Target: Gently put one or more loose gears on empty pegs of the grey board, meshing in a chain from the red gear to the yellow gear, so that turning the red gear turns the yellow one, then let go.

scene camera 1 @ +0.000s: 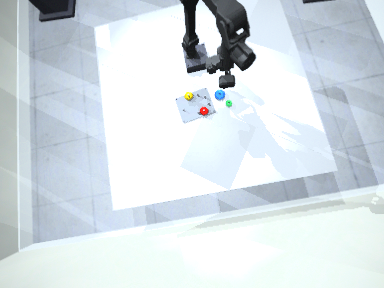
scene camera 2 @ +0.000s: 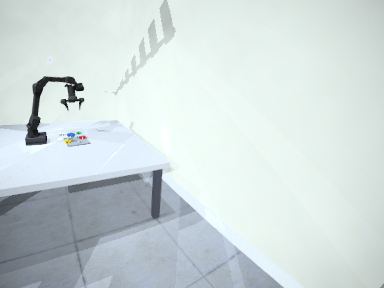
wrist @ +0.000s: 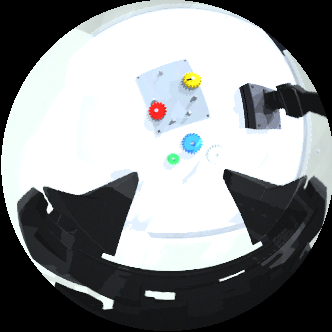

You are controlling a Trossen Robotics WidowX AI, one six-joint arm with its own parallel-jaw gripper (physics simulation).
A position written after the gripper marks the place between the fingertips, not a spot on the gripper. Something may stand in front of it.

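Observation:
The gripper (wrist: 181, 174) is open and it's holding nothing. There's a grey board (scene camera 1: 192, 106) too, and you can also see that board in the wrist view (wrist: 168, 88).

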